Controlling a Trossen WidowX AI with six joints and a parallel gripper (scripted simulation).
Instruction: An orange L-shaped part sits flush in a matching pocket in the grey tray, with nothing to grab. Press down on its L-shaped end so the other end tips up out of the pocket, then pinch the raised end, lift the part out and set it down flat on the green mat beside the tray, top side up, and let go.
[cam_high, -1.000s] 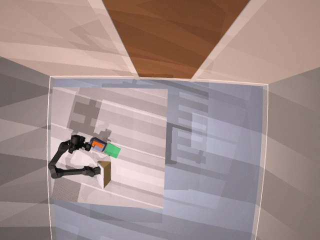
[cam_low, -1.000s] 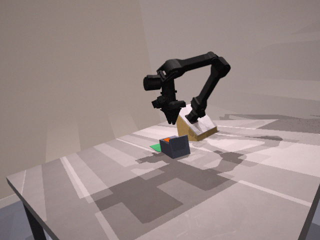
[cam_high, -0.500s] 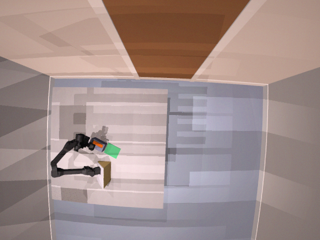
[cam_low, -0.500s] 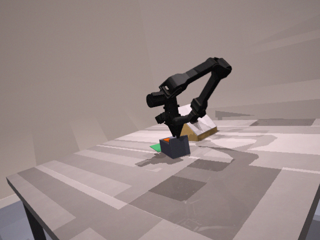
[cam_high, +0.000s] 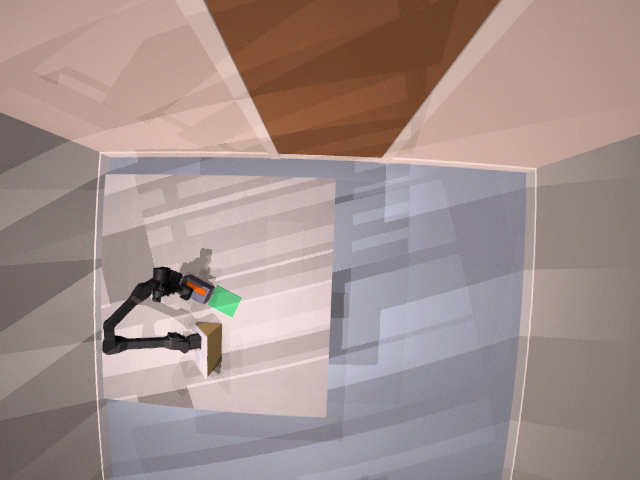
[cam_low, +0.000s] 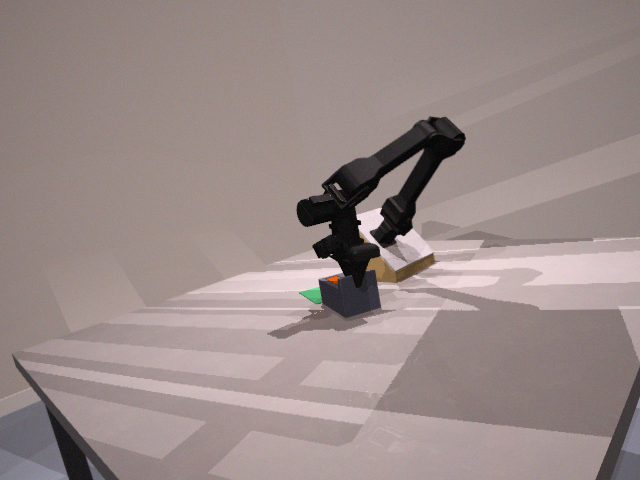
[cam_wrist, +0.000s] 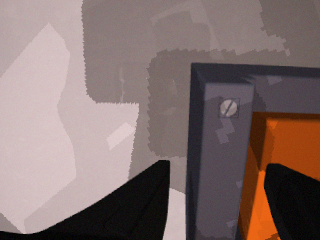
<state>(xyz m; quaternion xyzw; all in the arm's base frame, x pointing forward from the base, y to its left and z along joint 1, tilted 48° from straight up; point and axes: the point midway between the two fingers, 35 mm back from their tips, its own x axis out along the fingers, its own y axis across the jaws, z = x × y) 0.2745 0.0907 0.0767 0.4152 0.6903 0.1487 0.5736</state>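
Now: the orange L-shaped part 3 cm behind my gripper tip, 5 cm to the right of it and 2 cm below it. The rest, counted from my gripper tip: green mat 10 cm behind, 20 cm to the right, 8 cm below.
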